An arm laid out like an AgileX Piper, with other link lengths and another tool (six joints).
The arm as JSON. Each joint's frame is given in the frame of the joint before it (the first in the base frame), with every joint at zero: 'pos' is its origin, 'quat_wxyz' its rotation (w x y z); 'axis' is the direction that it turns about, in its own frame. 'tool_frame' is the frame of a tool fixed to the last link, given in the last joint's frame.
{
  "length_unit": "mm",
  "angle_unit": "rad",
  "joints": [
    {
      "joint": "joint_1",
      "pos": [
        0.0,
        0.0,
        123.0
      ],
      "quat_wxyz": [
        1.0,
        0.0,
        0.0,
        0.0
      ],
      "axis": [
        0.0,
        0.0,
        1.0
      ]
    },
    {
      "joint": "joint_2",
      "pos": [
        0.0,
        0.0,
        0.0
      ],
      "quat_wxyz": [
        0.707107,
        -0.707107,
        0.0,
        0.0
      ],
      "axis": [
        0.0,
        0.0,
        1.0
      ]
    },
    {
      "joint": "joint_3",
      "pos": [
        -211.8,
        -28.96,
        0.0
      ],
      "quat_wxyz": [
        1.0,
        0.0,
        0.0,
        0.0
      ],
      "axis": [
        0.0,
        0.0,
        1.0
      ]
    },
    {
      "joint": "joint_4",
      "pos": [
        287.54,
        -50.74,
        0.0
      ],
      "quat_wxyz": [
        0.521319,
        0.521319,
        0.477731,
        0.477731
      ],
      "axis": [
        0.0,
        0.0,
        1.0
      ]
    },
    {
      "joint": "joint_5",
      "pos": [
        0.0,
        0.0,
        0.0
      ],
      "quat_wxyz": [
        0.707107,
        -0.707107,
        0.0,
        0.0
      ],
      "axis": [
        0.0,
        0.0,
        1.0
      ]
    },
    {
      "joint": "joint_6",
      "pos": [
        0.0,
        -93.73,
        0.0
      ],
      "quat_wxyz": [
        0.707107,
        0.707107,
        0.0,
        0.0
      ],
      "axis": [
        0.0,
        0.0,
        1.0
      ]
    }
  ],
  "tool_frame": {
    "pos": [
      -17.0,
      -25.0,
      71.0
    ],
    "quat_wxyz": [
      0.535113,
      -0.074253,
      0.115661,
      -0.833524
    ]
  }
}
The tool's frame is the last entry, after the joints.
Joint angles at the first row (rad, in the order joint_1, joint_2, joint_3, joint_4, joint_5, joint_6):
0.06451 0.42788 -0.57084 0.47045 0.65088 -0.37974
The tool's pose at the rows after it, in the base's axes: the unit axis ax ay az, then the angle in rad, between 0 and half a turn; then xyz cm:
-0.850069 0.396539 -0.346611 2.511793 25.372 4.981 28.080
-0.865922 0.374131 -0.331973 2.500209 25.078 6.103 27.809
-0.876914 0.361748 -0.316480 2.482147 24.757 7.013 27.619
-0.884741 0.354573 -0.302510 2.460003 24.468 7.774 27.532
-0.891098 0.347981 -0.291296 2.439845 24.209 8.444 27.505
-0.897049 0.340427 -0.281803 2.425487 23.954 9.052 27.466
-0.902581 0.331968 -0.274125 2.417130 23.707 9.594 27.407
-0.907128 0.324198 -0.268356 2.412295 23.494 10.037 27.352
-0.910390 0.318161 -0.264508 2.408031 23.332 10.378 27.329
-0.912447 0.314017 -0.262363 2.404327 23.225 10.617 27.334
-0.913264 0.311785 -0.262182 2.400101 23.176 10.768 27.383
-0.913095 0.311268 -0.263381 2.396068 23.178 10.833 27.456
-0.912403 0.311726 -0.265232 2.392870 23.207 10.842 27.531
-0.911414 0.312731 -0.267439 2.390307 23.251 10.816 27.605
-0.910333 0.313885 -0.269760 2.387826 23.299 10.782 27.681
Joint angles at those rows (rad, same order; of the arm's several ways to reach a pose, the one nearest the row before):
0.08526 0.43750 -0.57086 0.51733 0.68181 -0.44258
0.10887 0.44074 -0.57084 0.55158 0.70922 -0.47937
0.13091 0.44136 -0.57082 0.57658 0.73006 -0.48876
0.15027 0.44137 -0.57084 0.60033 0.74340 -0.48905
0.16873 0.44135 -0.57084 0.62048 0.75172 -0.48904
0.18738 0.44137 -0.57085 0.63389 0.75914 -0.48903
0.20602 0.44136 -0.57084 0.64036 0.76592 -0.48904
0.22245 0.44137 -0.57086 0.64298 0.77116 -0.48901
0.23567 0.44135 -0.57081 0.64494 0.77359 -0.48910
0.24541 0.44138 -0.57082 0.64635 0.77369 -0.48914
0.25242 0.44135 -0.57081 0.64761 0.77027 -0.48901
0.25619 0.44139 -0.57084 0.64894 0.76502 -0.48908
0.25784 0.44140 -0.57084 0.64972 0.75939 -0.48905
0.25810 0.44136 -0.57082 0.65019 0.75378 -0.48908
0.25810 0.44134 -0.57083 0.65058 0.74803 -0.48906

